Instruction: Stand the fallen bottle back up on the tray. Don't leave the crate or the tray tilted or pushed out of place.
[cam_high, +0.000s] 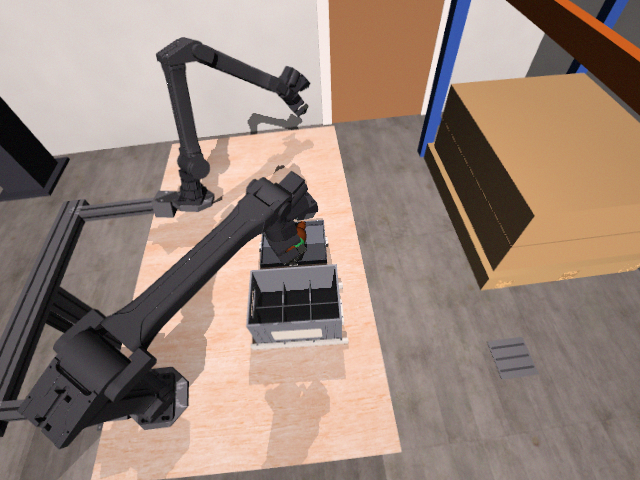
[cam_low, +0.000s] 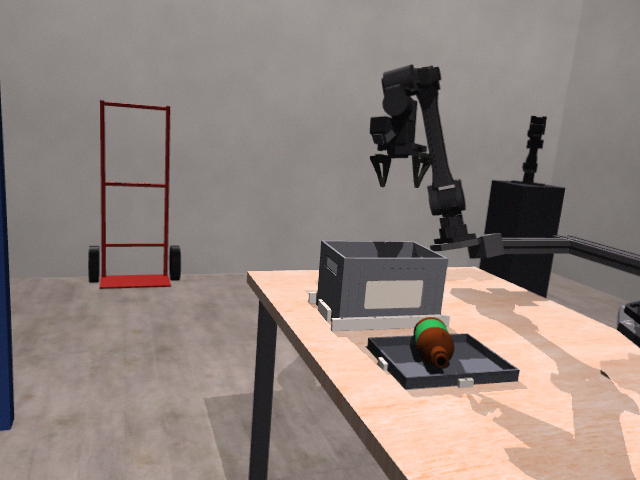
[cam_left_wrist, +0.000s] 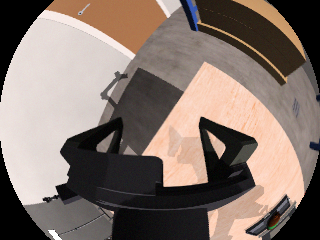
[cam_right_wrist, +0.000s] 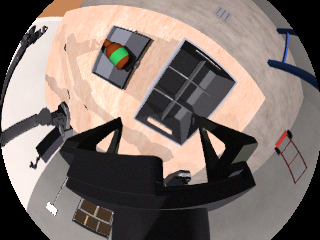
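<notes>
My left gripper is now 68 cm to the left of the brown bottle, 13 cm above it and 6 cm past it. Round my left hand: tray 68 cm to the right, 16 cm below, 7 cm behind; grey divided crate 98 cm to the right, 9 cm below, 7 cm behind.
</notes>
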